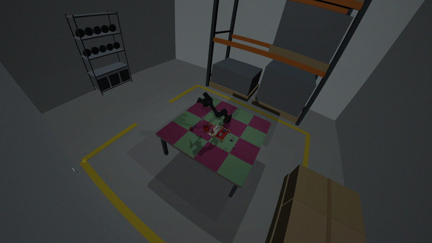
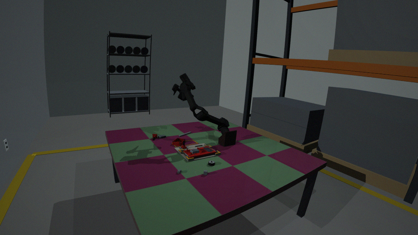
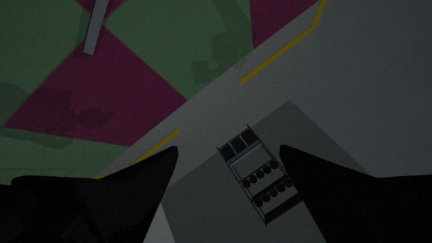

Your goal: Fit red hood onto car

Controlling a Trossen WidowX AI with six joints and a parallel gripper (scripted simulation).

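The red hood lies 110 mm ahead of my gripper tip, 200 mm to the left of it and 310 mm below it. Round my gripper tip: grey engine block: 130 mm ahead, 440 mm to the left, 300 mm below; then grey bar: 50 mm behind, 50 mm to the left, 310 mm below; then jig: 80 mm ahead, 410 mm to the left, 310 mm below.
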